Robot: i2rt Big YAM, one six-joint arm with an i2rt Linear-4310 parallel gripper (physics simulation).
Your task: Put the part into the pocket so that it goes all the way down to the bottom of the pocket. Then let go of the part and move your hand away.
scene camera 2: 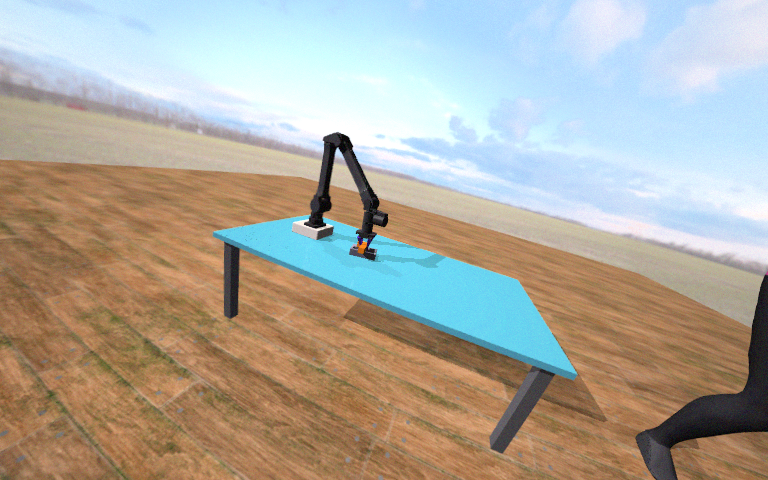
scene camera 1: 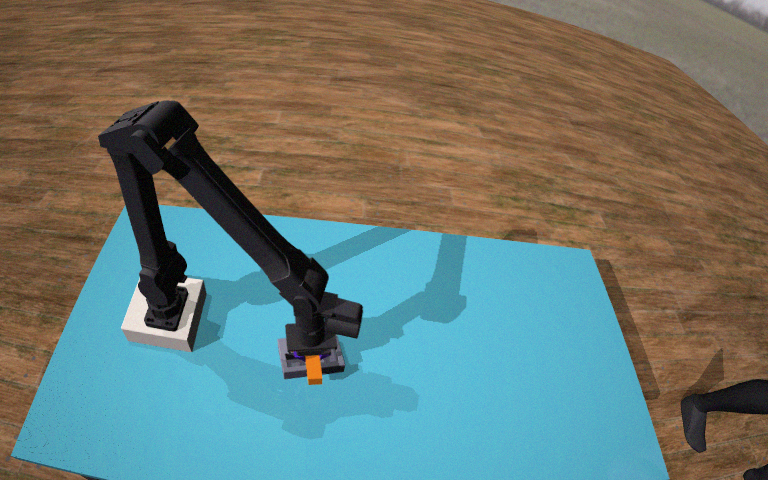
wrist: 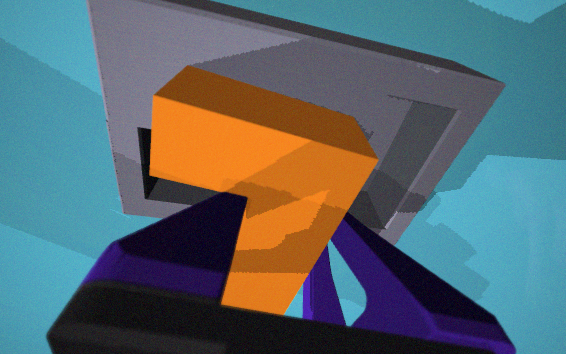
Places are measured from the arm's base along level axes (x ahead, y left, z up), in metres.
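Pixels of known places: gripper, fingertip midpoint: (scene camera 1: 312, 358) (wrist: 280, 192); arm's base, origin of the base link: (scene camera 2: 315, 225) (scene camera 1: 167, 308).
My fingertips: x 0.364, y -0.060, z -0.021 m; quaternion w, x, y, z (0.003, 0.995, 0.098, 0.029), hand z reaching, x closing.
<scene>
Ahead of a thing's pixels: the offset from my fingertips to its middle. Level surfaces: height alone.
The orange L-shaped part {dz +0.016, dx -0.013, dy -0.015 m} (scene camera 1: 313, 369) (scene camera 2: 362, 247) (wrist: 260, 135) is between the purple fingers of my gripper (scene camera 1: 310, 355) (scene camera 2: 366, 240) (wrist: 280, 192), which is shut on it. The grey block with the pocket {dz -0.018, dx -0.005, dy +0.018 m} (scene camera 1: 293, 374) (scene camera 2: 355, 252) (wrist: 145, 40) is on the table below the part. In the wrist view the part lies across the block's top face, and dark stretches of the pocket show at its left end and to its right. The part is not down in the pocket. Whether it touches the block's top is hidden.
The arm's white base block (scene camera 1: 161, 337) (scene camera 2: 312, 230) stands at the left on the blue table {dz -0.036 m} (scene camera 1: 509, 367) (scene camera 2: 453, 300). A person's dark leg (scene camera 1: 730, 396) (scene camera 2: 719, 416) shows at the right edge, beyond the table.
</scene>
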